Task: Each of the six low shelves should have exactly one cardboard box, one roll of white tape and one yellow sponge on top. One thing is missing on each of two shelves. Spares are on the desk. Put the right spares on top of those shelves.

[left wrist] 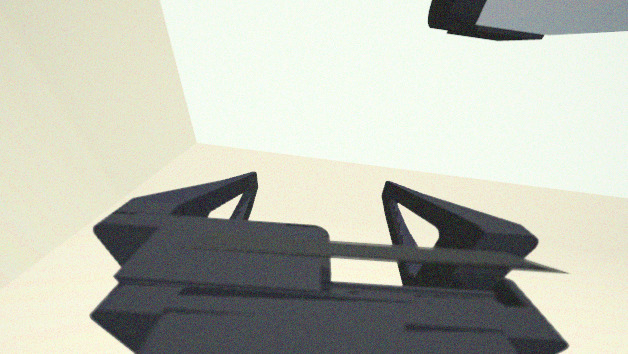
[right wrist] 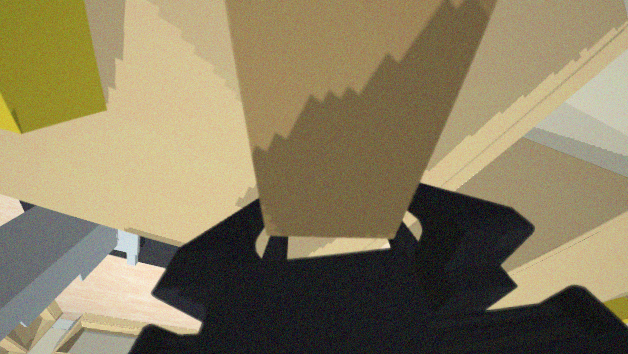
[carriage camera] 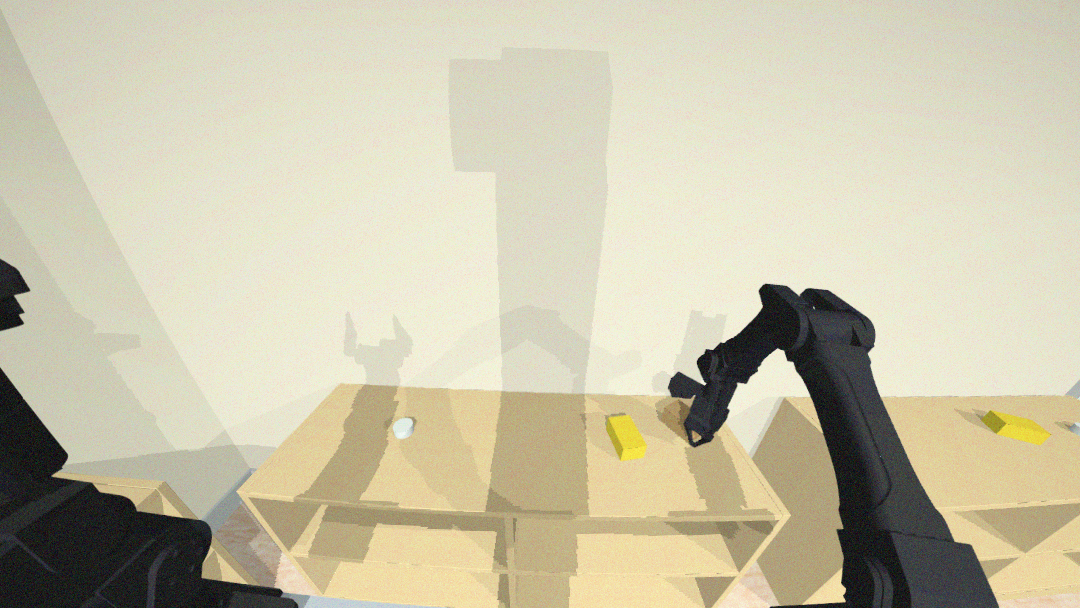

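A low shelf (carriage camera: 445,460) (right wrist: 175,165) stands at centre in the carriage view. On its top are a white tape roll (carriage camera: 403,428) at left and a yellow sponge (carriage camera: 626,438) (right wrist: 50,65) right of the middle. My right gripper (carriage camera: 695,436) (right wrist: 327,180) is shut on a cardboard box (carriage camera: 671,414) (right wrist: 345,125), held at the shelf top's right rear part, right of the sponge. Whether the box touches the top cannot be told. My left gripper (left wrist: 320,183) is open and empty, raised away from the shelves; its fingers do not show in the carriage view.
A second shelf (carriage camera: 937,460) stands to the right, with a yellow sponge (carriage camera: 1016,427) and part of a white tape roll (carriage camera: 1074,428) on top. Another shelf (carriage camera: 113,481) shows at lower left behind my left arm. The wall rises behind the shelves.
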